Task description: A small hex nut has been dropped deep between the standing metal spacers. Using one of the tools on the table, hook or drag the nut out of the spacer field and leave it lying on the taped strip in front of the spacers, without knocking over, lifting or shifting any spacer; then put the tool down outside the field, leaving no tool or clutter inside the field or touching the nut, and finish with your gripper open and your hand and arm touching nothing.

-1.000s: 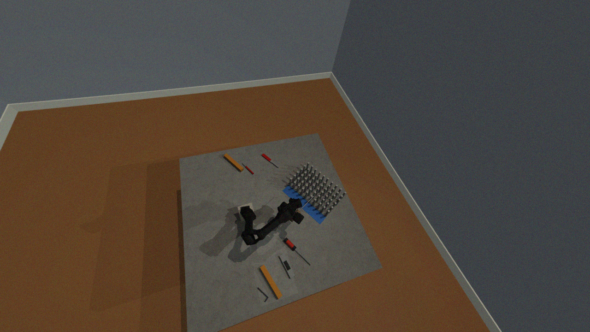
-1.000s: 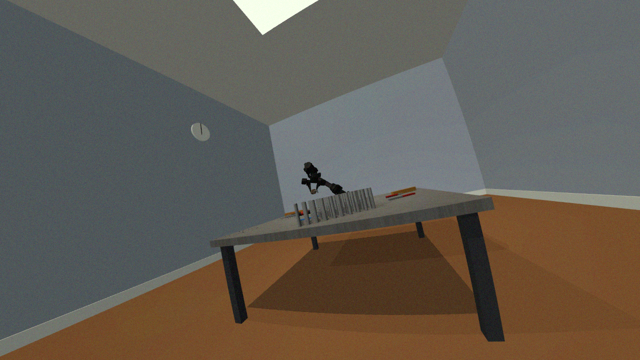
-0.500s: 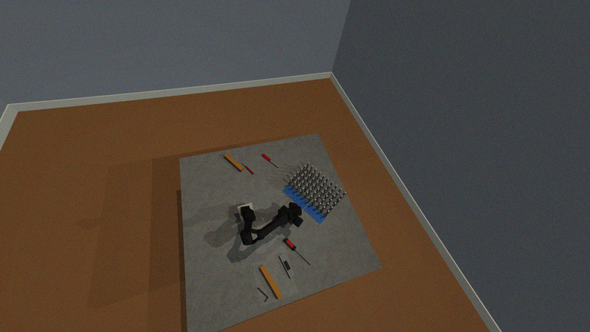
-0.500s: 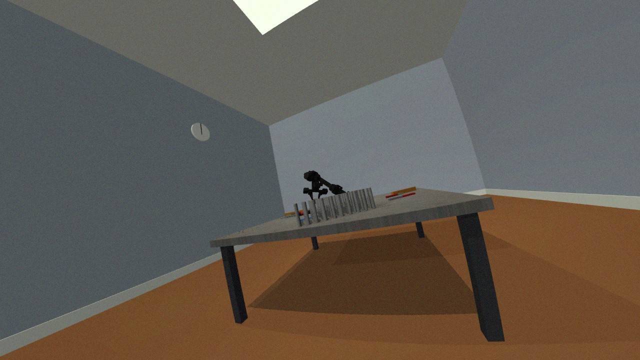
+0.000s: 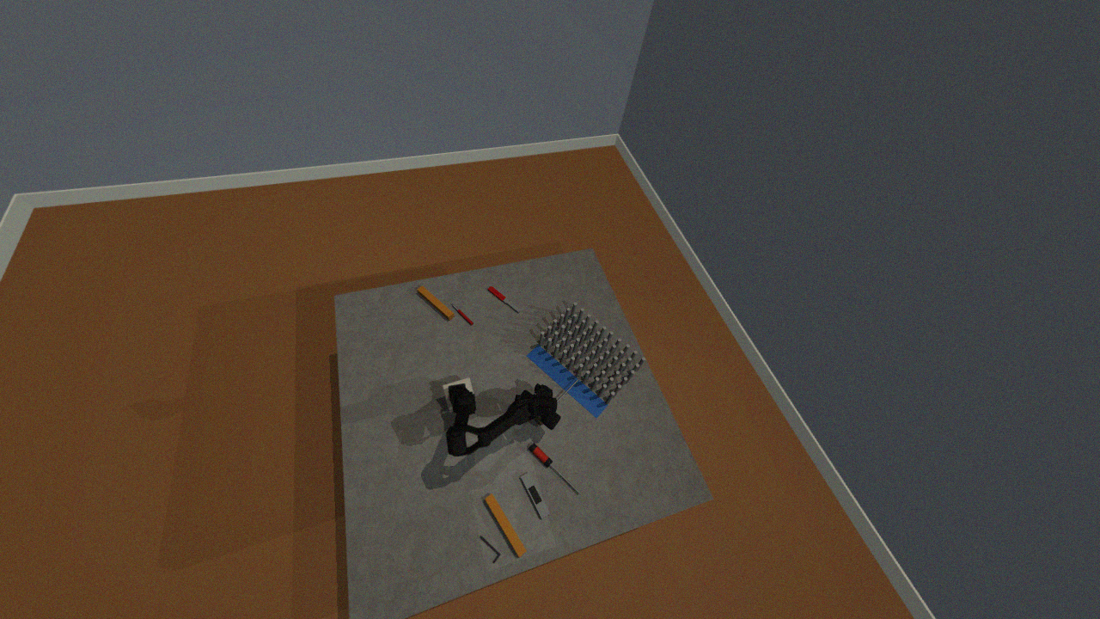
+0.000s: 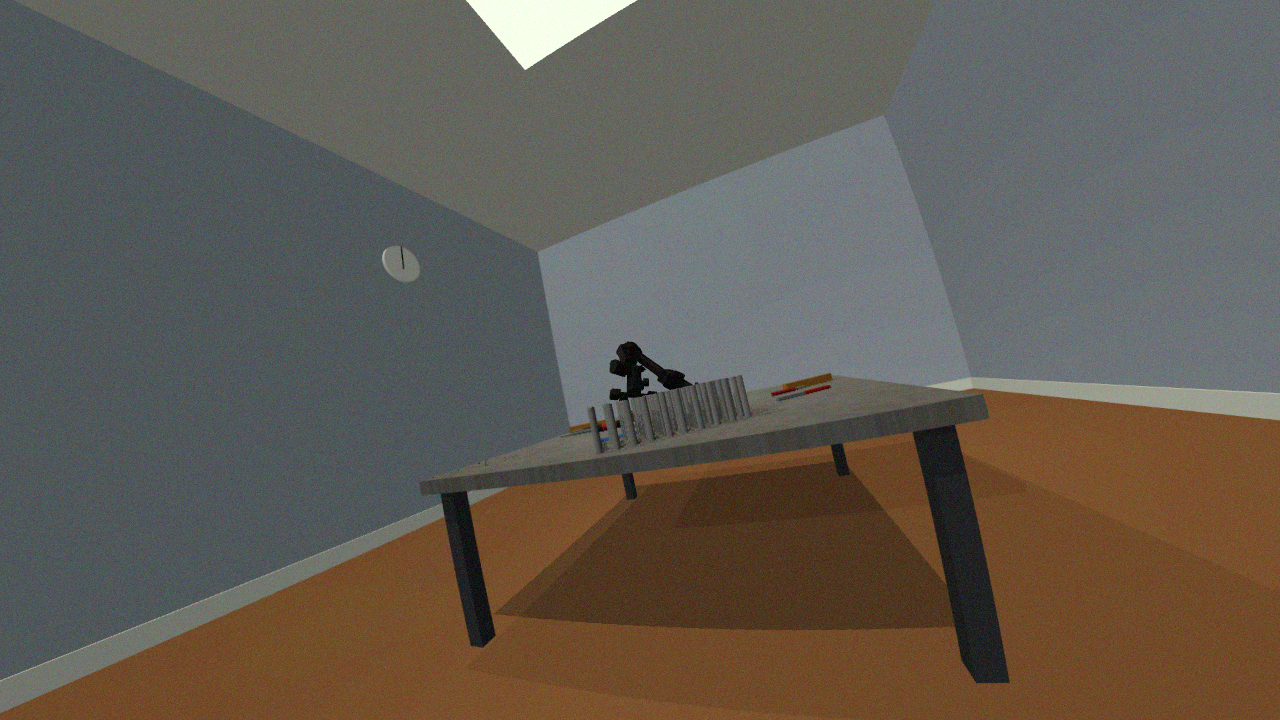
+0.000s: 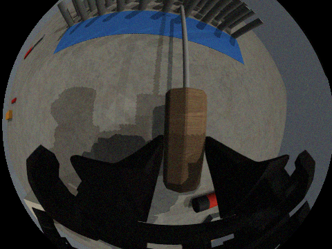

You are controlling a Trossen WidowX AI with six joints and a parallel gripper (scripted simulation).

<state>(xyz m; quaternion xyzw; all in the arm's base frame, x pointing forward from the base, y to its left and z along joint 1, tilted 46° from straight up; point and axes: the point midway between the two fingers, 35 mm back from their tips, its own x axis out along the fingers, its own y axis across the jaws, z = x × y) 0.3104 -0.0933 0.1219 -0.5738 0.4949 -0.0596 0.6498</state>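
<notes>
My gripper tip is 130 mm short of the blue taped strip, 140 mm to the right of it and 40 mm above it. The rest, counted from my gripper tip: hook tool: 90 mm ahead, 60 mm to the left, 10 mm below; dark flat tool: 110 mm behind, 280 mm to the right, 20 mm below; thin red tool: 270 mm behind, 580 mm to the left, 30 mm below.
</notes>
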